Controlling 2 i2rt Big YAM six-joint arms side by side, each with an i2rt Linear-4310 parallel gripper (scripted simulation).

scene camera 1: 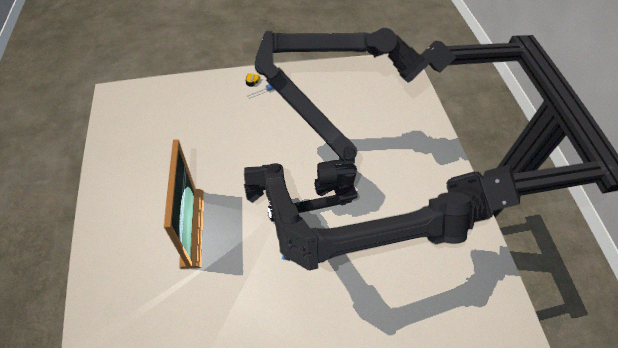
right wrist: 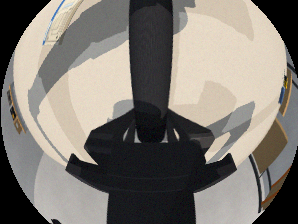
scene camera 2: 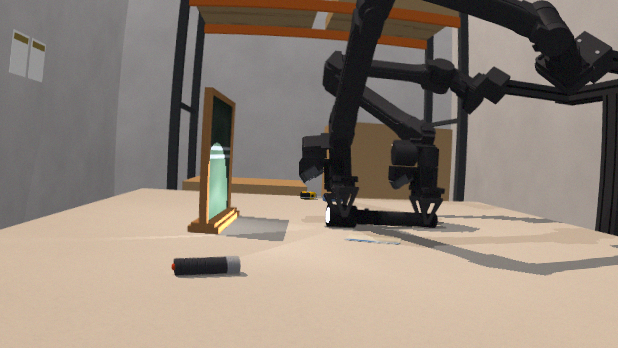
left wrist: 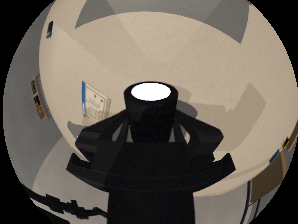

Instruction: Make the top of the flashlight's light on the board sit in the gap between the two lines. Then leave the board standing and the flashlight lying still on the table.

Labels:
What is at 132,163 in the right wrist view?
My right gripper.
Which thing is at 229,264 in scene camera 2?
A black cylinder.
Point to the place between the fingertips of my left gripper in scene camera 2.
341,219

